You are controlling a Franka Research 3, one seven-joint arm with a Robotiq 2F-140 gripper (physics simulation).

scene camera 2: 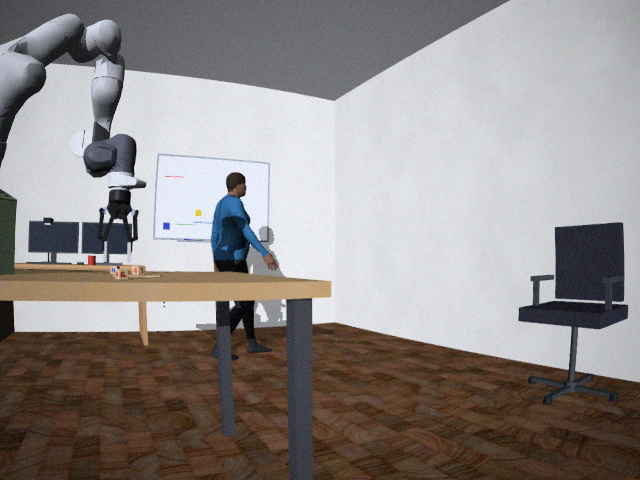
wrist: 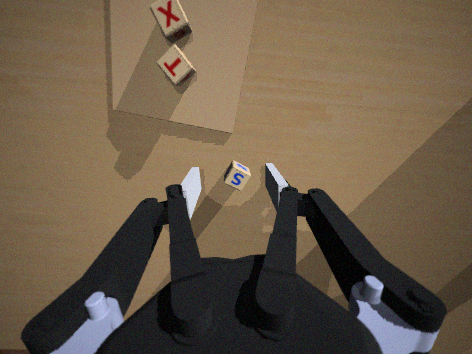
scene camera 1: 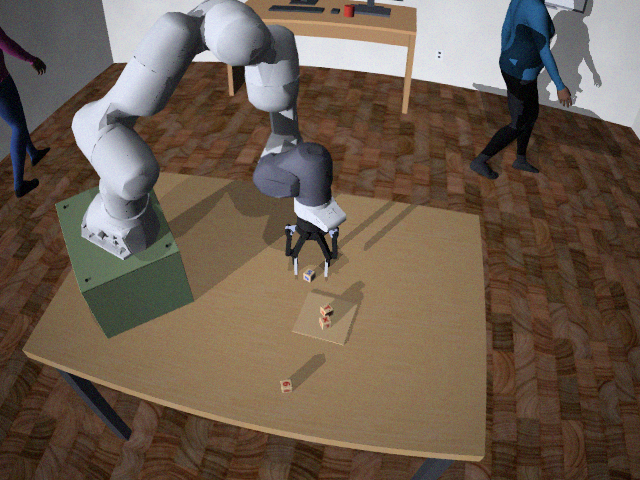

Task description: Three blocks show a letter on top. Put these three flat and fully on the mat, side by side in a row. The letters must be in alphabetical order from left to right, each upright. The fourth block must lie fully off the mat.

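The mat (scene camera 1: 306, 324) (wrist: 215, 90) lies on the table. The T block (scene camera 1: 326, 310) (wrist: 176, 65) and the X block (scene camera 1: 324, 322) (wrist: 170, 18) stand on it, close together and turned differently. The S block (scene camera 1: 309, 275) (wrist: 237, 175) lies off the mat on the arm's side, with a blue S on top. A fourth block (scene camera 1: 285, 385) (scene camera 2: 121, 273) lies off the mat near the front; its red top mark looks like a 6 or G. My gripper (scene camera 1: 311, 277) (scene camera 2: 117, 261) (wrist: 232, 176) is open and empty, above the S block, which shows between the fingertips in the wrist view.
The wooden table (scene camera 1: 413, 361) (scene camera 2: 258, 289) carries the green base box (scene camera 1: 139, 294) of the arm at its left. A second desk (scene camera 1: 341, 28) stands behind. A person in blue (scene camera 1: 524, 46) (scene camera 2: 232, 227) is beyond the table, and an office chair (scene camera 2: 573, 312) is at the right.
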